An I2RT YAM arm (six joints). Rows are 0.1 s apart.
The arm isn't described. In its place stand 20 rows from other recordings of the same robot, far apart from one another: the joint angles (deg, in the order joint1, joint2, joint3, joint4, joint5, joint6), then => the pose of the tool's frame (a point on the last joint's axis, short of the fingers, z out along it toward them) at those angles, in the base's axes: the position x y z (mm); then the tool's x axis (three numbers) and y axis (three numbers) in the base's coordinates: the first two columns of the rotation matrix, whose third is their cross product.
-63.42, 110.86, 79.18, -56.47, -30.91, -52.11 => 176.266 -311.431 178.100 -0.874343 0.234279 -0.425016 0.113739 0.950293 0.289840
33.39, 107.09, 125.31, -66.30, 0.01, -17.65 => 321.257 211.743 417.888 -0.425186 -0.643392 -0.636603 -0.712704 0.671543 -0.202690
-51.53, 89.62, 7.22, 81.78, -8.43, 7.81 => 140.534 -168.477 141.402 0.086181 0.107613 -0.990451 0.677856 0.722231 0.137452
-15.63, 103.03, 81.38, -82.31, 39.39, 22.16 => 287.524 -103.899 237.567 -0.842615 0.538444 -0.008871 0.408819 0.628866 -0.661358
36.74, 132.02, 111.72, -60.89, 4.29, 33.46 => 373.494 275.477 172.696 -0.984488 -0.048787 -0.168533 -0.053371 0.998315 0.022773
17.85, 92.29, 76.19, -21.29, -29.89, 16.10 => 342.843 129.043 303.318 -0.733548 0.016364 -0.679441 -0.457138 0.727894 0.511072
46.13, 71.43, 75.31, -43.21, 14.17, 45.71 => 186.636 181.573 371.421 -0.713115 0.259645 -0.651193 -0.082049 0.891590 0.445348
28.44, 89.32, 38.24, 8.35, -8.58, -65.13 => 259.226 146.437 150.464 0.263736 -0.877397 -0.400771 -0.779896 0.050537 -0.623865
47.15, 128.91, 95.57, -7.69, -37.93, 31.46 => 324.322 381.802 167.390 -0.847205 -0.307992 -0.432879 -0.529270 0.418759 0.737911
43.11, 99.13, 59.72, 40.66, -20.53, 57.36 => 280.993 280.143 267.314 -0.745878 0.381979 -0.545673 -0.496655 0.226957 0.837749
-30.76, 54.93, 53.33, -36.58, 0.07, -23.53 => 172.738 -102.860 314.961 -0.691519 -0.053014 -0.720410 0.257614 0.913627 -0.314516
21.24, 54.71, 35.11, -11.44, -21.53, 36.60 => 191.180 88.325 248.094 -0.761509 0.299063 -0.575035 -0.219285 0.715997 0.662769
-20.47, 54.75, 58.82, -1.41, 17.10, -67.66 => 198.386 -85.228 411.345 -0.547166 -0.739391 -0.392314 0.271862 0.286302 -0.918761
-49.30, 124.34, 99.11, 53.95, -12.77, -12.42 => 339.494 -382.631 333.574 0.174183 -0.524170 -0.833610 0.666025 0.686254 -0.292347
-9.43, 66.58, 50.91, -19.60, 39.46, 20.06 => 242.938 -63.284 288.748 -0.316108 0.320952 -0.892785 0.795023 0.603122 -0.064674
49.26, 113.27, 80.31, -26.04, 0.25, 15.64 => 273.539 317.332 179.131 -0.742566 -0.449011 -0.496977 -0.577393 0.805186 0.135249
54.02, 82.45, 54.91, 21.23, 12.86, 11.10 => 205.187 269.138 303.186 -0.190227 0.057459 -0.980057 -0.634198 0.754842 0.167351
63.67, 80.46, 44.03, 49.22, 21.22, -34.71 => 150.609 275.282 300.363 0.467315 -0.252472 -0.847275 -0.502199 0.712923 -0.489426
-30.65, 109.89, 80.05, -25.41, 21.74, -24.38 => 348.767 -221.999 203.920 -0.914271 0.096085 -0.393544 0.304958 0.802722 -0.512483
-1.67, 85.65, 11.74, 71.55, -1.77, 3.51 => 234.948 -5.750 153.455 -0.041189 0.062420 -0.997200 0.000804 0.998048 0.062440
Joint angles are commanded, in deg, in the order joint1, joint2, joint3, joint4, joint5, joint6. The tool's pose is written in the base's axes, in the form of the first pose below.
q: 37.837, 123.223, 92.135, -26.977, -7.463, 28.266
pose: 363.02 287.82 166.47 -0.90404 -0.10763 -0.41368 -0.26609 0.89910 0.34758
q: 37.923, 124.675, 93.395, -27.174, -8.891, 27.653
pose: 365.68 291.88 161.64 -0.90690 -0.12530 -0.40229 -0.28235 0.88941 0.35949
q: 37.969, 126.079, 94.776, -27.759, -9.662, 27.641
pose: 368.47 295.14 157.27 -0.91195 -0.13156 -0.38865 -0.28385 0.88625 0.36604
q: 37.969, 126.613, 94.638, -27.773, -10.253, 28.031
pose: 368.19 295.38 152.38 -0.91884 -0.13047 -0.37245 -0.27676 0.88581 0.37248
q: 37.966, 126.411, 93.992, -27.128, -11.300, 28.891
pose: 366.94 295.19 151.38 -0.92432 -0.12032 -0.36214 -0.26838 0.87961 0.39276
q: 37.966, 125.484, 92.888, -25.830, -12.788, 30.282
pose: 364.82 294.68 154.41 -0.92862 -0.10088 -0.35706 -0.25829 0.86664 0.42688
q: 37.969, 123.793, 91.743, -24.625, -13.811, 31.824
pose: 362.12 293.39 163.03 -0.92925 -0.07565 -0.36162 -0.24813 0.85298 0.45918
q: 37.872, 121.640, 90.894, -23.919, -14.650, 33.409
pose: 359.52 291.00 176.11 -0.92817 -0.04699 -0.36919 -0.23761 0.83832 0.49068
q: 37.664, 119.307, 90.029, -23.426, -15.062, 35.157
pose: 356.86 287.14 190.02 -0.92639 -0.01265 -0.37636 -0.22170 0.82620 0.51792
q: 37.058, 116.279, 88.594, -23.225, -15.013, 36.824
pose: 353.60 278.57 205.39 -0.92279 0.02858 -0.38423 -0.19902 0.81855 0.53886
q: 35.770, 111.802, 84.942, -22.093, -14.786, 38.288
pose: 347.57 261.60 219.68 -0.91474 0.07937 -0.39617 -0.17119 0.81202 0.55796
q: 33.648, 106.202, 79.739, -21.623, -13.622, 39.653
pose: 338.55 235.42 230.74 -0.90416 0.14319 -0.40248 -0.12013 0.81890 0.56122
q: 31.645, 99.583, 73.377, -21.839, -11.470, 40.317
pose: 322.39 207.00 238.48 -0.88863 0.19719 -0.41407 -0.06872 0.83541 0.54532
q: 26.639, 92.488, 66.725, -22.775, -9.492, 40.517
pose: 310.60 162.37 243.03 -0.85994 0.28552 -0.42307 0.02480 0.85129 0.52411
